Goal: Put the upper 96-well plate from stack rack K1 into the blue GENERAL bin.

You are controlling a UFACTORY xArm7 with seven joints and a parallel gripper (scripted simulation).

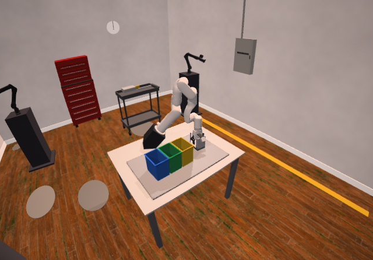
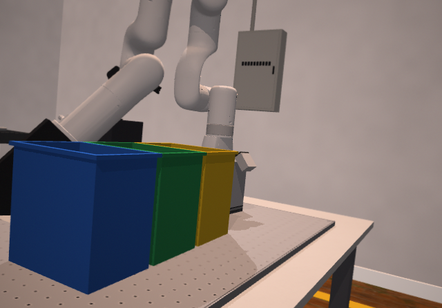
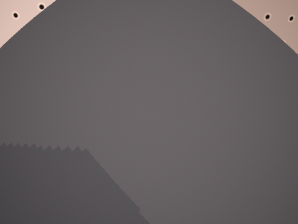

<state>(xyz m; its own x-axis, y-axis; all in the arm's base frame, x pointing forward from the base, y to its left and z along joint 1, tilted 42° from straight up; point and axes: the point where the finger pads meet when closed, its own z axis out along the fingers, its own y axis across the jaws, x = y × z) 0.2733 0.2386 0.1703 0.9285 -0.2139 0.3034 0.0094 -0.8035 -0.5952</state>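
Now: hand 10 mm above the 96-well plate. The rest, counted from my hand: yellow bin: 240 mm to the right, 90 mm ahead, 40 mm above; then green bin: 370 mm to the right, 110 mm ahead, 40 mm above; then blue bin: 500 mm to the right, 130 mm ahead, 40 mm above.
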